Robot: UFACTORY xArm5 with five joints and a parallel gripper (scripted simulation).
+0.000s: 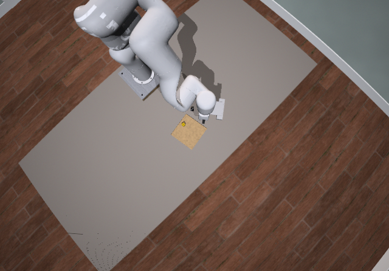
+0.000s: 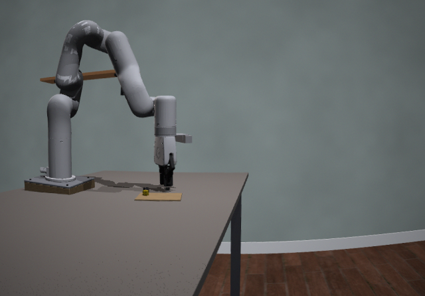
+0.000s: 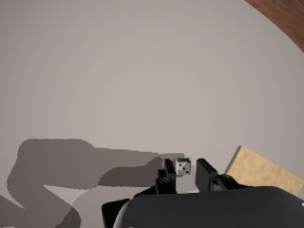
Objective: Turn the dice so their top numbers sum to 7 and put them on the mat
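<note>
Now: the white die 30 mm below my hand. The rest, counted from my hand: black die 70 mm behind, 20 mm to the right, 30 mm below; yellow die 60 mm behind, 120 mm to the right, 30 mm below; tan mat 20 mm behind, 130 mm to the right, 40 mm below.
</note>
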